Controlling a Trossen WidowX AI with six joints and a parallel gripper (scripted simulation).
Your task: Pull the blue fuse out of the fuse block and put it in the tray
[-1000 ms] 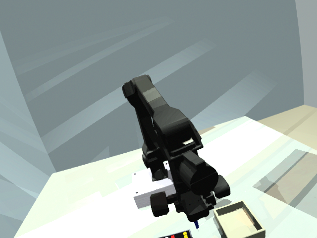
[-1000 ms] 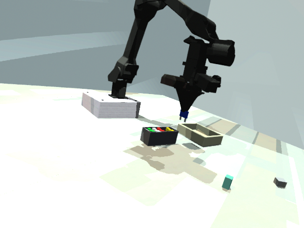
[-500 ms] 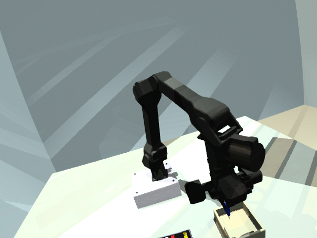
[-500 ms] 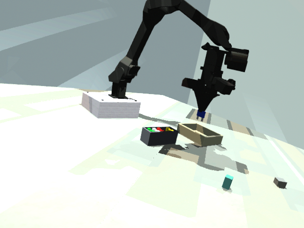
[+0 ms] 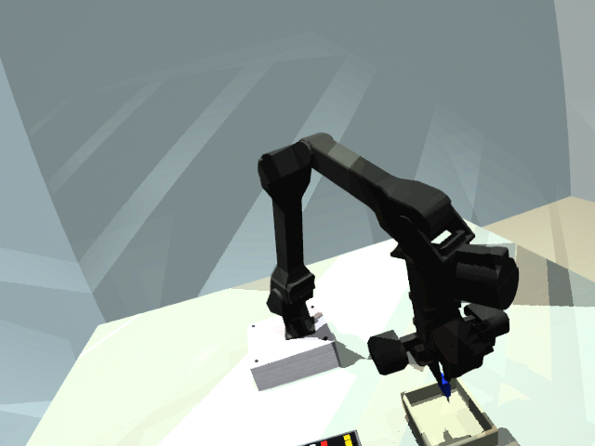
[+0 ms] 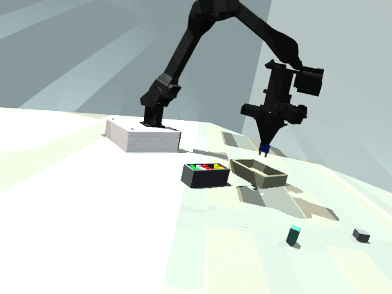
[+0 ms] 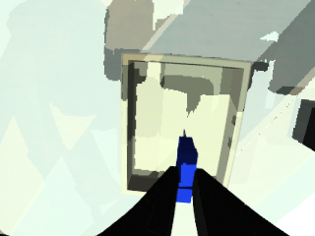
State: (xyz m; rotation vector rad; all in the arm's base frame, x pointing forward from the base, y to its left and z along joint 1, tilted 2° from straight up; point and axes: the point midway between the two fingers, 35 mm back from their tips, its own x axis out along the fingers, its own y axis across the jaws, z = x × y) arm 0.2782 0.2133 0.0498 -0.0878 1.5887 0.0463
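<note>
Now: the blue fuse 1 cm below my gripper tip. Round my gripper tip: teal block (27 cm ahead, 16 cm to the right, 8 cm below); then grey block (31 cm ahead, 8 cm below).
</note>
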